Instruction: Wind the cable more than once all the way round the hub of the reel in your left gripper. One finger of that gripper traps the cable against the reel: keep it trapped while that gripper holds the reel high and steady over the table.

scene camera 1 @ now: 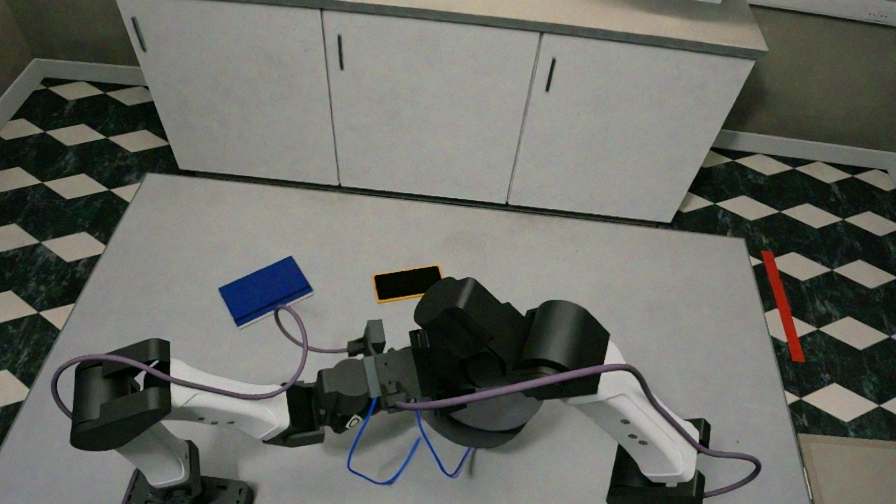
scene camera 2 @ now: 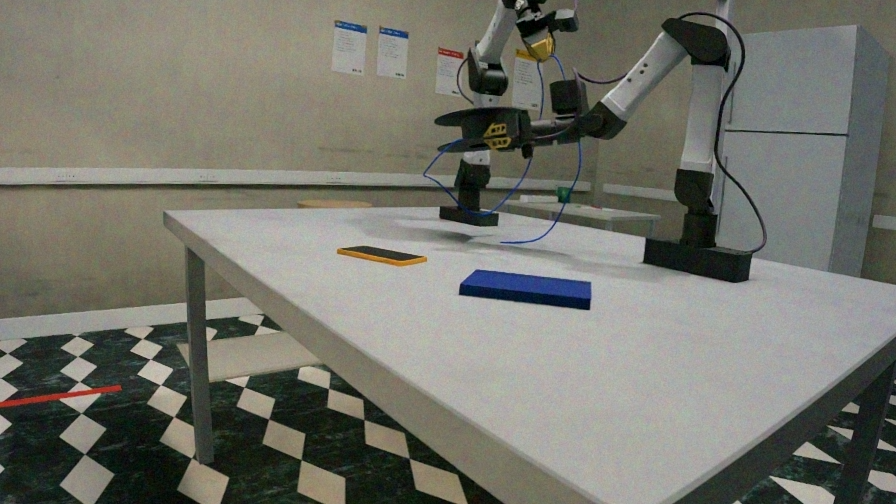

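The dark reel is held high over the table, its flanges roughly level. In scene camera 2 my left gripper, yellow-fingered, is shut on the reel at its near side. My right gripper is above and to the right of the reel there, shut on the blue cable. Two cable strands hang from it. Cable also leaves the reel's left side and loops below it, close above the table. In scene camera 1 the right arm covers much of the reel and both sets of fingertips. Turns round the hub and the trapped spot are hidden.
A blue book and an orange-edged black phone lie on the table. In scene camera 1 the two arms cross closely over the table, the right one covering part of the left gripper.
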